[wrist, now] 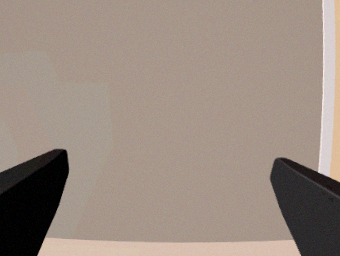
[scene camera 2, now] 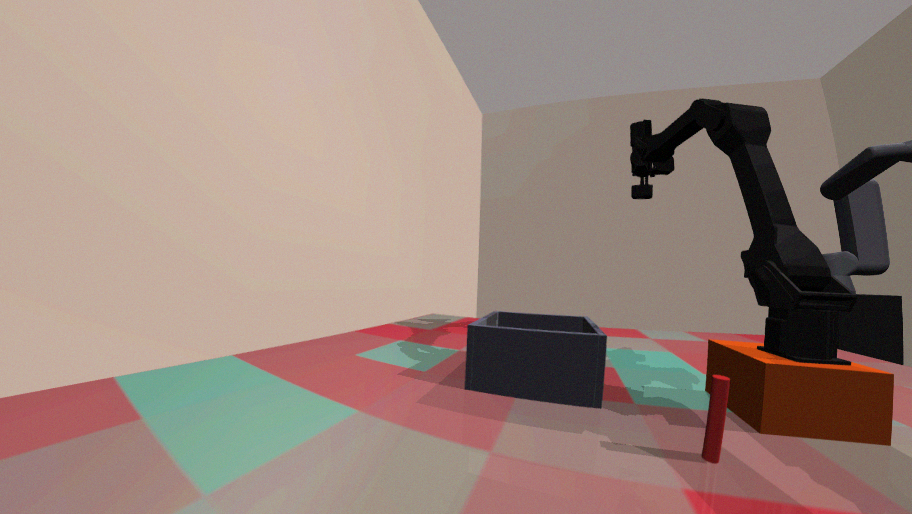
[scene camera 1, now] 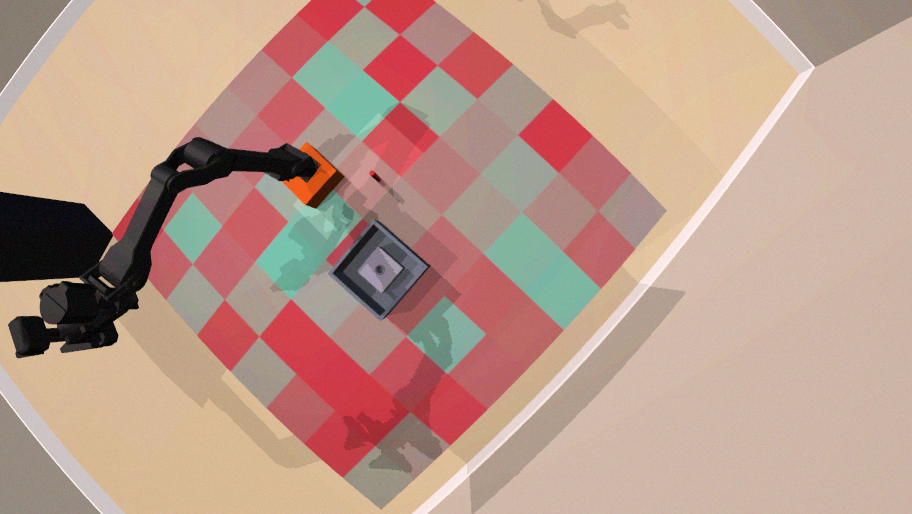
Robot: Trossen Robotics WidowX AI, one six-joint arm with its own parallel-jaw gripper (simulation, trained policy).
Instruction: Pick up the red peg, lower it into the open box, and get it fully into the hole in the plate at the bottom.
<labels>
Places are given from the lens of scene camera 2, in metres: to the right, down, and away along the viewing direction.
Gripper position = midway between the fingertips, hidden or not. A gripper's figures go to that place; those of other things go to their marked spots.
gripper (scene camera 2: pixel 643 176): 0.64, -0.28, 0.80
red peg (scene camera 2: pixel 719 393): 0.24, 0.12, 0.19
dark box (scene camera 2: pixel 560 359): 0.14, 0.14, 0.33
The marked spots on the red peg and the dark box are 0.17 m apart.
</labels>
